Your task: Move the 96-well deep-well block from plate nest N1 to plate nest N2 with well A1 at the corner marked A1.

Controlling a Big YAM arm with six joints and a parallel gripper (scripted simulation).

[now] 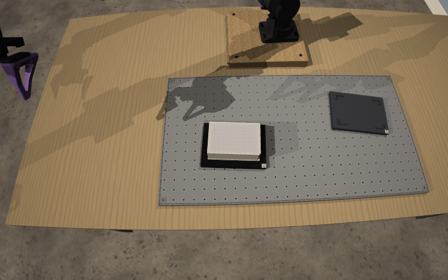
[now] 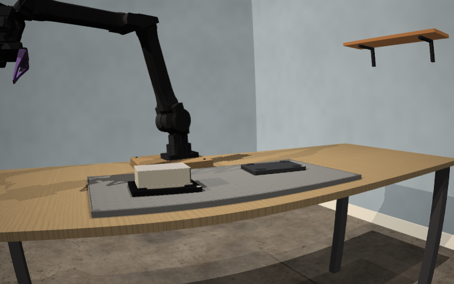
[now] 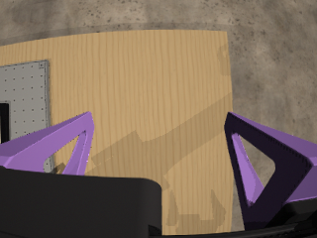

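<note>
Right now the cream 96-well deep-well block is 20 mm ahead of my hand, 410 mm to the left of it and 250 mm below it. The rest, counted from my hand: black nest N1: 20 mm ahead, 410 mm to the left, 280 mm below; black plate nest N2: 50 mm behind, 780 mm to the left, 280 mm below.
</note>
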